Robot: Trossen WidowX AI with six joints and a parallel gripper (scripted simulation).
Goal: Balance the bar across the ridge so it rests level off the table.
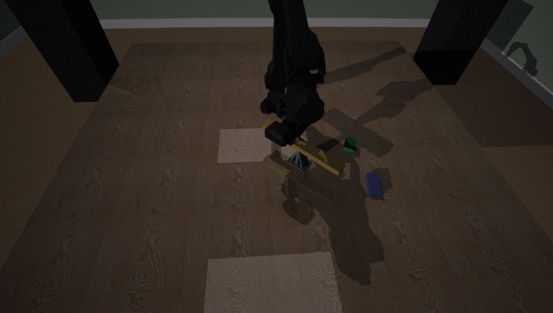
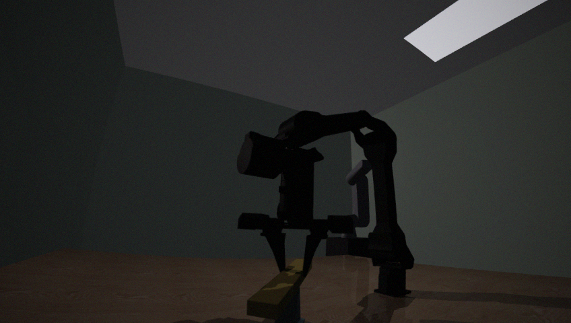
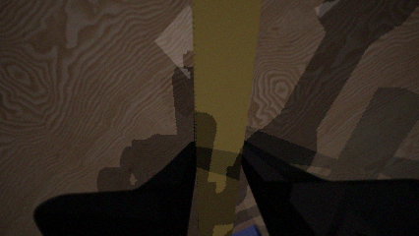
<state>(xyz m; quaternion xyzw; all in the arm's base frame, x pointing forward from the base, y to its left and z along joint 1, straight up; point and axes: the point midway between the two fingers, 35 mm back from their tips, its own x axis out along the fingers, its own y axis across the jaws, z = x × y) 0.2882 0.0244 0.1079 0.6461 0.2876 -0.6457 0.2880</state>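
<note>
Right now my gripper tip is 2 cm to the right of the yellow bar and 2 cm short of it. Also, from my gripper tip: blue block 22 cm to the left, 11 cm ahead, 7 cm below; green block 18 cm to the left, 6 cm below, 3 cm behind.
</note>
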